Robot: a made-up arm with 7 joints. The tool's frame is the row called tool.
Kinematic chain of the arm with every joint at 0, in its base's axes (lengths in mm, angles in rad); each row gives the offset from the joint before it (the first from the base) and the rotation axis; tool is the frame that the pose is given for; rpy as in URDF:
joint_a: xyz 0 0 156 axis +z
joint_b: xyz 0 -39 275 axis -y
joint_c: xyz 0 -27 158 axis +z
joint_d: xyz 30 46 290 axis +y
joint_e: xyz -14 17 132 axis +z
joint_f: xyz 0 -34 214 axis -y
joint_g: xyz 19 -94 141 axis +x
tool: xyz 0 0 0 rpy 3.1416 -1.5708 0
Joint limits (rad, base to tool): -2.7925..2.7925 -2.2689..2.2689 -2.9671..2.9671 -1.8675..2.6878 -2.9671..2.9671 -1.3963..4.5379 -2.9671..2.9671
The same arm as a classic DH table. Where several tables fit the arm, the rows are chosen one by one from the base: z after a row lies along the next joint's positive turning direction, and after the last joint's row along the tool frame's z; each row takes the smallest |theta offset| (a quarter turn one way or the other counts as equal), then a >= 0, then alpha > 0; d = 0 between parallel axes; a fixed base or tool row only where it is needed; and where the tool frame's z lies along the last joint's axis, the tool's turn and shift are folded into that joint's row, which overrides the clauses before.
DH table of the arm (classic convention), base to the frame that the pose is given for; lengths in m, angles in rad. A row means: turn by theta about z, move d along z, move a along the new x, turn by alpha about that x. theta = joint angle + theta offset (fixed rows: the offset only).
joint_a: theta0 0  d 0.431  a 0  alpha 1.5708
joint_b: theta0 0  d 0.066  a 0  alpha -1.5708
joint_c: theta0 0  d 0.448  a 0.03  alpha -1.5708
joint_d: theta0 0  d 0.063  a -0.014  alpha 1.5708
joint_e: theta0 0  d 0.346  a 0  alpha 1.5708
joint_f: theta0 1.5708  d 0.128  a 0.141  alpha 1.5708
joint_g: theta0 0  d 0.019  a 0  alpha 0
Joint limits (rad, base to tool): -2.7925..2.7925 -2.2689..2.2689 -2.9671..2.9671 -1.8675..2.6878 -2.9671..2.9671 -1.3963..4.5379 -2.9671..2.9671

